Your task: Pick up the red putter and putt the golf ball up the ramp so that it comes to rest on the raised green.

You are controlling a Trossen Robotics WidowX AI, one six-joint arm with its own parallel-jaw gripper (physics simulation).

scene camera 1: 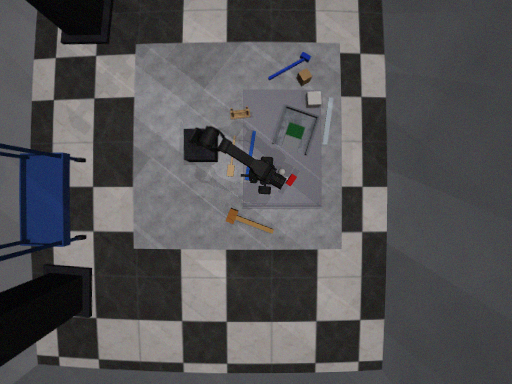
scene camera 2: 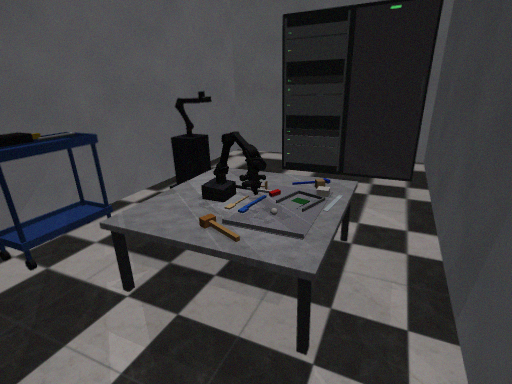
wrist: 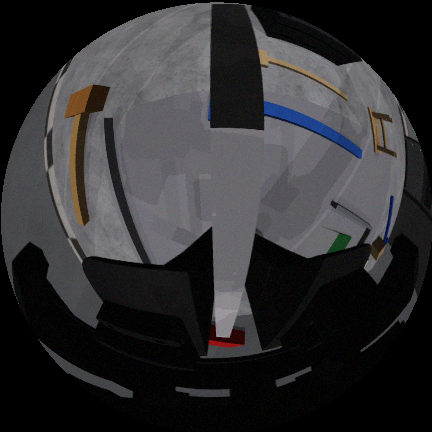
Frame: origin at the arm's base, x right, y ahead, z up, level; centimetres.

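Seen in the pictures: gripper, fingertip midpoint: [scene camera 2: 256,194] [wrist: 225,232]; arm's base, link origin: [scene camera 2: 221,182].
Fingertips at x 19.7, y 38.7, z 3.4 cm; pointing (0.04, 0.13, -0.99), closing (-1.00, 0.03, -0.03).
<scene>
Offsets run from my fingertips to a thing's top centre. "spot": to the spot under its first point. Level surfaces: height alone.
My gripper [scene camera 1: 282,180] [scene camera 2: 256,187] [wrist: 225,232] is shut on the grey shaft of the red putter, close to its red head @[dz +4.9, dx +1.0, dy +12.6 cm] [scene camera 1: 291,179] [scene camera 2: 274,192] [wrist: 226,337]. The putter's black grip @[dz +4.1, dx -0.2, dy -10.1 cm] [wrist: 236,68] points back towards the arm's base. The white golf ball @[dz -8.7, dx -4.7, dy +9.4 cm] [scene camera 1: 282,171] [scene camera 2: 273,210] lies on the grey course mat @[dz -13.0 cm] [scene camera 1: 262,110] [scene camera 2: 289,225], right beside the red head in the top view. I cannot make out the ball in the wrist view. The raised green @[dz -12.4, dx -30.3, dy +16.8 cm] [scene camera 1: 295,130] [scene camera 2: 301,200] [wrist: 339,243] sits between dark rails, with the ramp @[dz -12.4, dx -22.6, dy +14.5 cm] [scene camera 1: 291,145] on its near side.
On the table lie a wooden mallet @[dz -8.0, dx +27.0, dy -7.9 cm] [scene camera 1: 249,222] [scene camera 2: 219,227] [wrist: 78,160], a blue bar @[dz -11.6, dx -13.6, dy -9.0 cm] [scene camera 1: 251,148] [scene camera 2: 251,203] [wrist: 314,125], a tan stick @[dz -12.3, dx -13.1, dy -21.0 cm] [scene camera 1: 232,164], a small wooden frame @[spot: dz -12.2, dx -39.3, dy -17.3 cm] [scene camera 1: 240,113], a blue putter @[dz -10.7, dx -70.6, dy +11.1 cm] [scene camera 1: 289,66], a brown cube @[dz -7.3, dx -62.9, dy +20.4 cm] [scene camera 1: 304,76], a white cube @[dz -8.5, dx -49.5, dy +26.7 cm] [scene camera 1: 314,97] and a pale strip @[dz -13.0, dx -37.9, dy +37.0 cm] [scene camera 1: 328,120].
</scene>
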